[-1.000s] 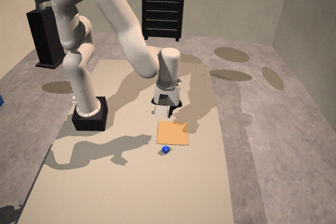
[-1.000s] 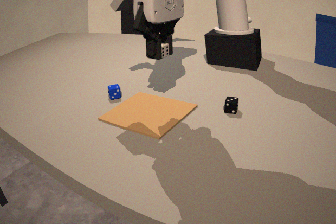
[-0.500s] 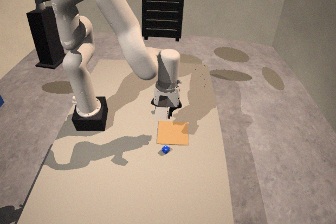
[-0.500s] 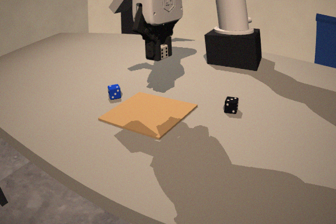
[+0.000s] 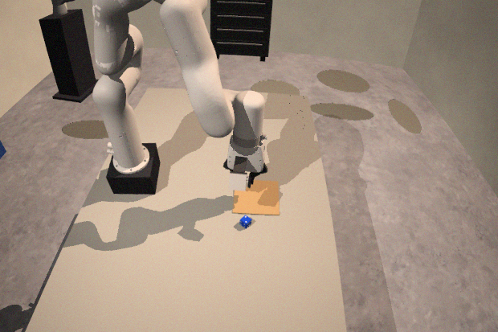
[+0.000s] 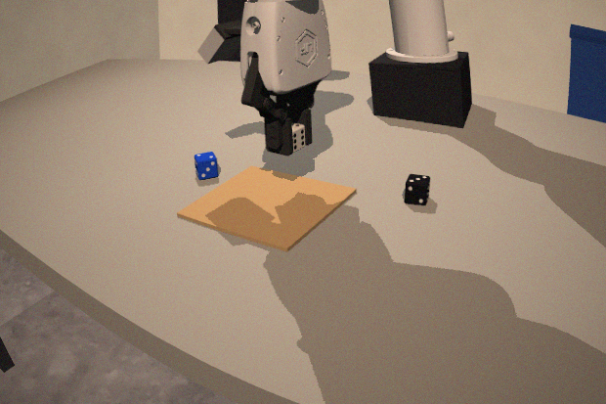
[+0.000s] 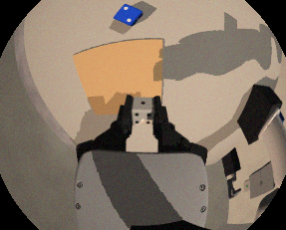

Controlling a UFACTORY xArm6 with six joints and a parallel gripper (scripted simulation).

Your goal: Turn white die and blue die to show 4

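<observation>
My hand is 7 cm above the orange mat and 4 cm short of it. Also, from my hand: white die 1 cm below; blue die 11 cm to the right, 6 cm below, 3 cm ahead; black die 12 cm to the left, 6 cm below, 6 cm behind.
</observation>
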